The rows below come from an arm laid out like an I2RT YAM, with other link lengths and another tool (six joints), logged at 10 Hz.
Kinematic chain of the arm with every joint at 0, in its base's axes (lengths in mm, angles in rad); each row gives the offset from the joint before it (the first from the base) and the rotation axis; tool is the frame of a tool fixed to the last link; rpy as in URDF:
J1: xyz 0 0 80.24 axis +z
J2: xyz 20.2 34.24 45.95 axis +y
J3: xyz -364.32 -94.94 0 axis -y
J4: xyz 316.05 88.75 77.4 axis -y
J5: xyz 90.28 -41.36 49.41 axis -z
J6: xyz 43.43 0 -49.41 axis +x
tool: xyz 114 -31 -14 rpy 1.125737 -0.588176 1.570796
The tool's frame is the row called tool.
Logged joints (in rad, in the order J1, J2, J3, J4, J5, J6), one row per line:
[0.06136 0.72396 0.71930 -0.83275 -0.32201 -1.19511]
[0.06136 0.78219 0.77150 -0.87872 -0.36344 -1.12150]
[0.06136 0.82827 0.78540 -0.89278 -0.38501 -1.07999]
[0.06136 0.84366 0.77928 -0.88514 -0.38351 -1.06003]
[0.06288 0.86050 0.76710 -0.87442 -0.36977 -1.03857]
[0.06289 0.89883 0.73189 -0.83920 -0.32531 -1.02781]
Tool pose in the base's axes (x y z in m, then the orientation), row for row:
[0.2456 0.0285 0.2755 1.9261 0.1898 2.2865]
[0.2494 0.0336 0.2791 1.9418 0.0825 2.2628]
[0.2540 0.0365 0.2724 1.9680 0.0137 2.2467]
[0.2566 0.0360 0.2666 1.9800 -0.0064 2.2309]
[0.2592 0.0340 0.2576 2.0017 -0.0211 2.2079]
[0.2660 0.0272 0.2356 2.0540 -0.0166 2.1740]
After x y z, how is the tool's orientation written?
As angles about the fixed x, y, z axes (roll, pitch, yaw), in radians.
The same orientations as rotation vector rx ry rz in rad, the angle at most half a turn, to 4 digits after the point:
[0.7663 2.0271 1.2833]
[0.8883 2.0372 1.3362]
[0.9743 2.0541 1.3561]
[1.0111 2.0540 1.3527]
[1.0537 2.0560 1.3331]
[1.1030 2.0738 1.2662]

